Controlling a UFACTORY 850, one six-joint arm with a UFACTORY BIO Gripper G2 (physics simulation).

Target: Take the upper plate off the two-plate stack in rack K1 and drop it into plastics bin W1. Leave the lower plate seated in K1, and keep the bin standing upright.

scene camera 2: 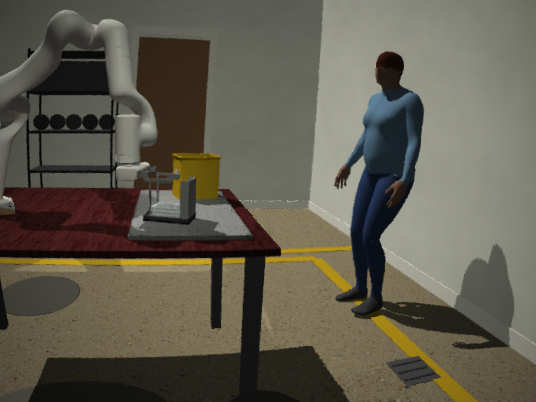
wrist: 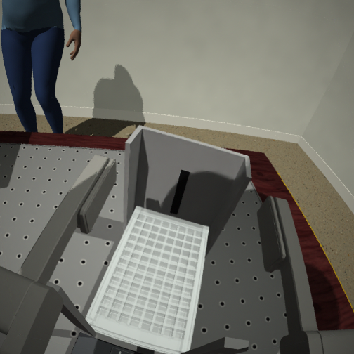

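The white gridded plates (scene camera 2: pixel 167 209) sit stacked in rack K1 (scene camera 2: pixel 188 200) (wrist: pixel 160 155), inside its tall grey end wall and thin posts. The upper plate (wrist: pixel 150 275) lies flat in the wrist view and hides most of the lower one. My gripper (scene camera 2: pixel 170 176) (wrist: pixel 186 202) is open and empty. Its fingers are above the plates, near the level of the rack wall's top, with one finger out to each side of the rack in the wrist view. The yellow plastics bin W1 (scene camera 2: pixel 201 177) stands upright behind the rack; it does not show in the wrist view.
The rack and bin stand on a grey perforated board (scene camera 2: pixel 220 225) (wrist: pixel 240 280) at the right end of the dark red table (scene camera 2: pixel 75 237) (wrist: pixel 262 165). A person (scene camera 2: pixel 392 135) (wrist: pixel 32 65) stands on the floor beyond the table's right end. A black shelf unit (scene camera 2: pixel 70 132) stands behind the arm.
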